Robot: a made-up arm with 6 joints.
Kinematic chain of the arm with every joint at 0, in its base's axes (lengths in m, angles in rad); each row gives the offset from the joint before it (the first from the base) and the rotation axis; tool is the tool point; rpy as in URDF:
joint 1: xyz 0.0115 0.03 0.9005 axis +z
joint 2: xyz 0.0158 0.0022 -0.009 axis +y
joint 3: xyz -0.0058 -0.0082 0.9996 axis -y
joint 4: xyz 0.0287 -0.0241 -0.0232 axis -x
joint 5: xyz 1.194 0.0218 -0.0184 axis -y
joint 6: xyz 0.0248 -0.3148 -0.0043 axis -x
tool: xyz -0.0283 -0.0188 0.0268 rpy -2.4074 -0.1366 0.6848
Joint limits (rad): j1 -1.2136..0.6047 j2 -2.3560..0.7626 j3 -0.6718..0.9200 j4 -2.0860..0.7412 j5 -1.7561..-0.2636 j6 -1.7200..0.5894
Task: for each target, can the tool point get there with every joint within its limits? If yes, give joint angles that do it. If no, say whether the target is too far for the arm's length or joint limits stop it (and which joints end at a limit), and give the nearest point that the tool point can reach.
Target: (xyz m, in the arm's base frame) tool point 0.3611 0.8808 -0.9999
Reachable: no: joint limits stop it (at a limit: joint 1, joint 2, joint 4, joint 5) | nearest point 0.5393 0.5608 0.3386 | short by 1.388 m
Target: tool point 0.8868 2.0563 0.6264
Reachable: no: joint limits stop it (at a limit: joint 1, joint 2, joint 4, joint 5, joint 6) | nearest point 1.2764 1.1032 0.8140 | short by 1.047 m
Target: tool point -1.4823 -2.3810 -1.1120
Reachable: no: too far | nearest point -1.3843 -1.2726 -0.1635 | short by 1.462 m
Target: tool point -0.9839 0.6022 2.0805
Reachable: yes | joints -0.7708 -1.6213 0.2162 -0.6219 -0.7178 0.0691
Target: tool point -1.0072 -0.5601 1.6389
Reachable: yes | joints 0.2302 -2.0400 -0.2488 0.0140 -0.5210 -0.0081
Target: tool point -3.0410 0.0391 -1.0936
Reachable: no: too far | nearest point -1.9052 0.0357 -0.1620 | short by 1.469 m
